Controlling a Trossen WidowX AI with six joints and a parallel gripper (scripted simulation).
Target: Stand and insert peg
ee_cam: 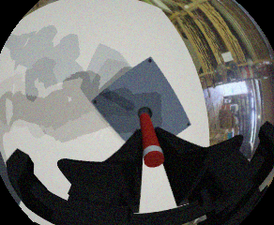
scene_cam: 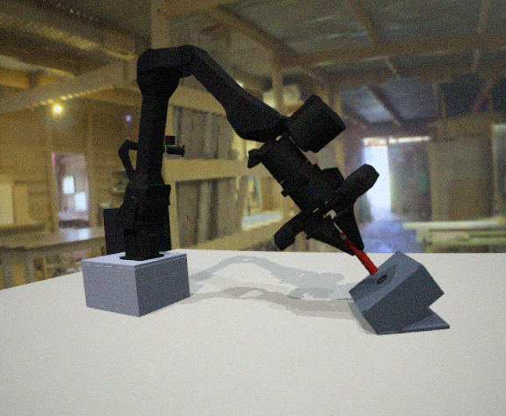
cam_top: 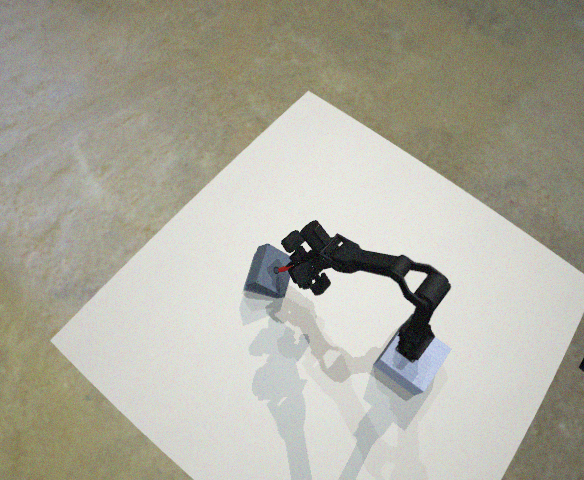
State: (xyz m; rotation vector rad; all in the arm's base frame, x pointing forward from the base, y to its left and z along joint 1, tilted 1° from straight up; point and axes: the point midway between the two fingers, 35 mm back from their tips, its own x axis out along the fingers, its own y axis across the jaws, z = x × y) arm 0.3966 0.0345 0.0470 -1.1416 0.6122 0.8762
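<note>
My gripper tip is now 7 cm above the grey sloped panel, 5 cm short of it and 2 cm to the right of it. Also, from my gripper tip: red peg (1 cm to the right, 1 cm behind, 1 cm above).
</note>
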